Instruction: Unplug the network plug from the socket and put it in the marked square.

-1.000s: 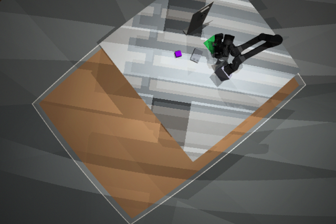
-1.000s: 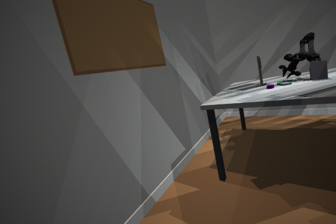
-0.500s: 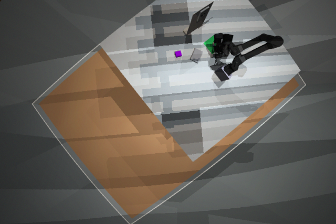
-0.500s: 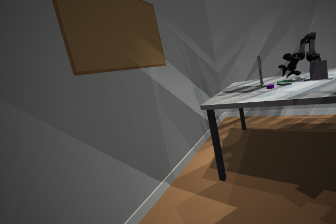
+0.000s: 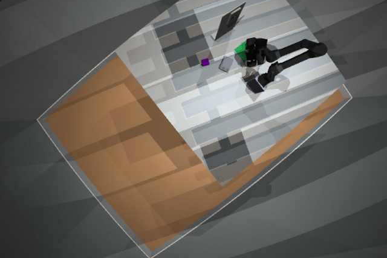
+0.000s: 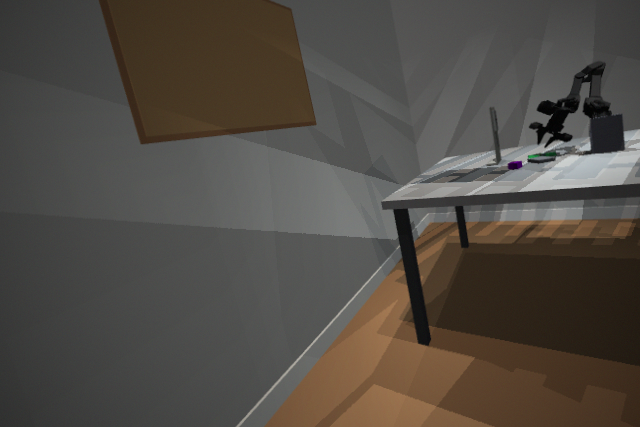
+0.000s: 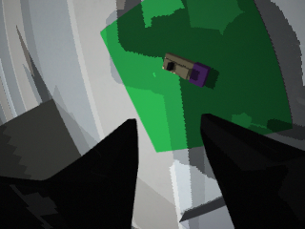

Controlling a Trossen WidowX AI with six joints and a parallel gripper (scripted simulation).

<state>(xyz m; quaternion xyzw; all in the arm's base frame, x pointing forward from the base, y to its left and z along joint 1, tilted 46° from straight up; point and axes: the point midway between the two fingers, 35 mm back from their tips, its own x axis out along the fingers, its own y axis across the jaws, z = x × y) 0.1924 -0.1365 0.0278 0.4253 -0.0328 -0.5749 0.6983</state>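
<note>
The network plug is 2 cm to the right of my gripper tip and 4 cm below it. From my gripper tip the other things lie so: flat grey plate: 3 cm ahead, 16 cm to the left, 4 cm below; then upright panel: 21 cm ahead, 9 cm above; then green marked square: 2 cm to the right, 5 cm below.
</note>
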